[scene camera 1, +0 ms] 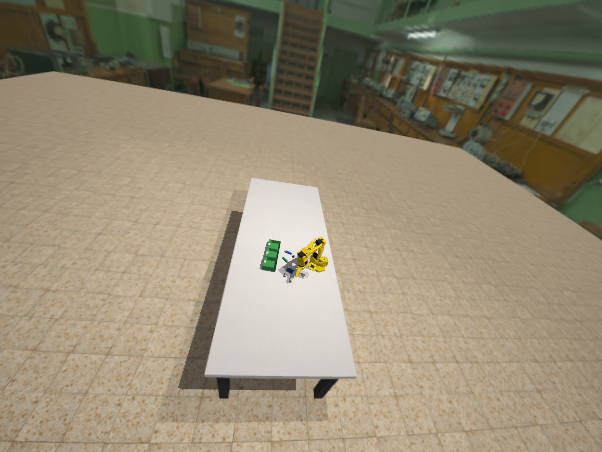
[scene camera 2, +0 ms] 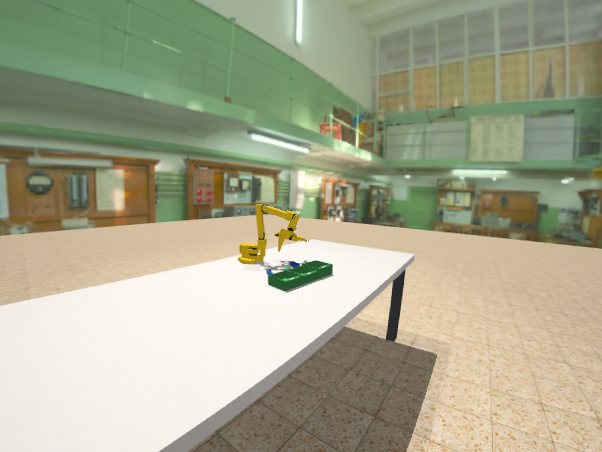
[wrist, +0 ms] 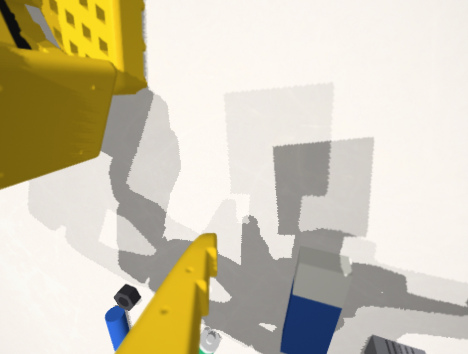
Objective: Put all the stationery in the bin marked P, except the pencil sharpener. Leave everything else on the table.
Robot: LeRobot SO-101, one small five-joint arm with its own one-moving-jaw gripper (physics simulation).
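Where they show: hand, its tool point: [scene camera 1: 304, 266] [scene camera 2: 279, 251] [wrist: 216, 248]; arm's base, origin of its link: [scene camera 1: 314, 265] [scene camera 2: 254, 261] [wrist: 80, 65].
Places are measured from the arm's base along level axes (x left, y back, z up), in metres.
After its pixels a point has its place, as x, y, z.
Note:
My gripper [scene camera 2: 293, 245] is fully open and empty, above the table; one notched jaw shows in the wrist view. A blue-and-white block like an eraser [wrist: 312, 320] {0.071, -0.161, 0.013} [scene camera 1: 290, 270] {0.070, -0.168, 0.013} [scene camera 2: 295, 264] {0.052, -0.184, 0.013} lies right of that jaw in the wrist view. A blue cylinder [wrist: 117, 327] {-0.080, -0.166, 0.012} [scene camera 1: 288, 252] {-0.087, -0.179, 0.011} lies to its left, partly cut off. A green cylinder with a grey end [wrist: 209, 340] {-0.004, -0.182, 0.009} [scene camera 1: 285, 259] {-0.019, -0.200, 0.013} is mostly hidden by the jaw and the frame edge. A grey ribbed thing [wrist: 395, 346] {0.104, -0.193, 0.003}, perhaps the sharpener, shows at the bottom right. The green three-compartment bin row [scene camera 1: 268, 269] {0.081, -0.306, 0.017} [scene camera 2: 310, 278] {-0.057, -0.331, 0.014} has no readable letters.
A black hex nut [wrist: 127, 297] {-0.055, -0.141, 0.008} lies beside the end of the blue cylinder. The yellow arm stands near one long edge of the white table [scene camera 1: 280, 330] {0.452, -0.224, 0.000}, with the small things between it and the bins. The arm's shadow crosses the tabletop around them.

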